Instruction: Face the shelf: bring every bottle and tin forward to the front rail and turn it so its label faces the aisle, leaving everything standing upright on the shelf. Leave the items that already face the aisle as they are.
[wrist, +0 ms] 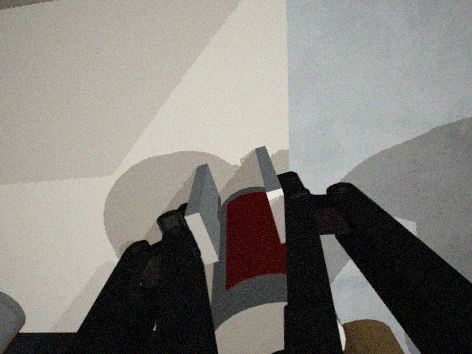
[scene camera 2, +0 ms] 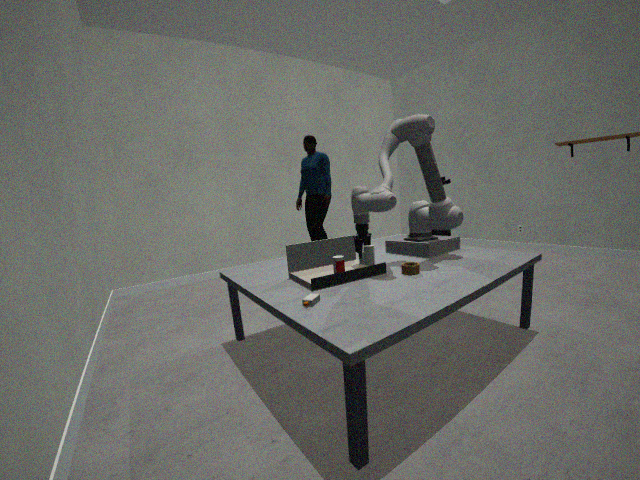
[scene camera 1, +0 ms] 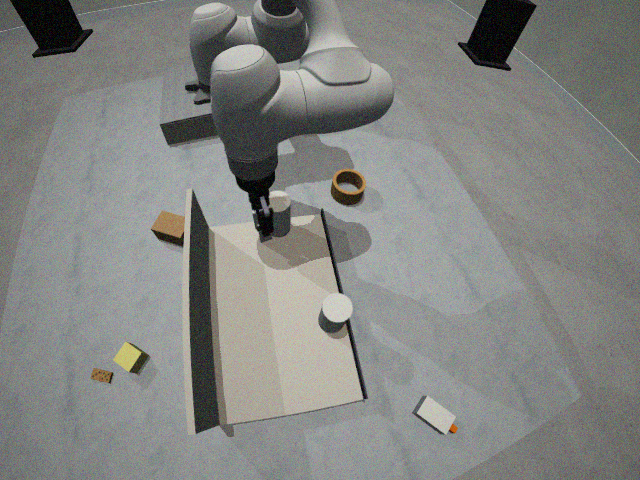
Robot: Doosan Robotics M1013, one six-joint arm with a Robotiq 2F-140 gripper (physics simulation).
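Frame: origin at the arm's base, x left, y back, z up, level; millimetres.
Where they show: gripper, between the fingertips: [wrist: 237,175] [scene camera 2: 364,263] [scene camera 1: 263,233]; arm's base, origin of its link: [scene camera 2: 420,239].
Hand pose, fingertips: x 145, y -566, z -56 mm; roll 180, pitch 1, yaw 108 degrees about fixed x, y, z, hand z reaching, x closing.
Observation:
Things, the pixels of their top centre, and the offset from my fingertips. "*": a spot on its surface instead.
- tall grey cylindrical bottle, centre of its top: [wrist: 276,351] [scene camera 1: 277,201] [scene camera 2: 368,245] dx +38, dy +15, dz +109 mm
- white-topped tin, centre of its top: [scene camera 1: 337,307] [scene camera 2: 338,256] dx +143, dy -230, dz +99 mm
- tall back panel, a spot on its surface: [scene camera 1: 201,330] [scene camera 2: 315,253] * dx -115, dy -256, dz +83 mm
- orange ring, centre of its top: [scene camera 1: 349,181] [scene camera 2: 410,263] dx +240, dy +149, dz +14 mm
- brown block, centre of its top: [scene camera 1: 170,223] dx -238, dy +32, dz +14 mm
- yellow cube, centre of its top: [scene camera 1: 127,356] dx -303, dy -292, dz +2 mm
- small speckled piece, centre of its top: [scene camera 1: 100,375] dx -379, dy -330, dz -28 mm
- white box, centre of its top: [scene camera 1: 440,417] [scene camera 2: 310,297] dx +352, dy -470, dz -8 mm
A tall grey cylindrical bottle [scene camera 1: 280,214] [scene camera 2: 368,255] [wrist: 250,295] stands upright near the robot end of the shelf [scene camera 1: 248,335] [scene camera 2: 348,277]. Its red label faces the wrist camera, and no red shows on it in scene camera 2. My gripper [scene camera 1: 264,237] [scene camera 2: 360,256] [wrist: 237,175] is low over the shelf, beside the bottle on its back-panel side. Its fingers are nearly together, with a narrow gap, and the bottle is not between them; the right finger hides part of it. A white-topped tin [scene camera 1: 337,308] [scene camera 2: 338,264] stands upright at the front rail [scene camera 1: 356,361], its red label toward the aisle.
The tall back panel [scene camera 1: 201,330] [scene camera 2: 315,255] runs along the shelf's rear. An orange ring [scene camera 1: 348,198] [scene camera 2: 410,271] lies off the front rail. A brown block [scene camera 1: 168,225], a yellow cube [scene camera 1: 129,356] and a small speckled piece [scene camera 1: 101,375] are behind the shelf. A white box [scene camera 1: 435,414] lies in front.

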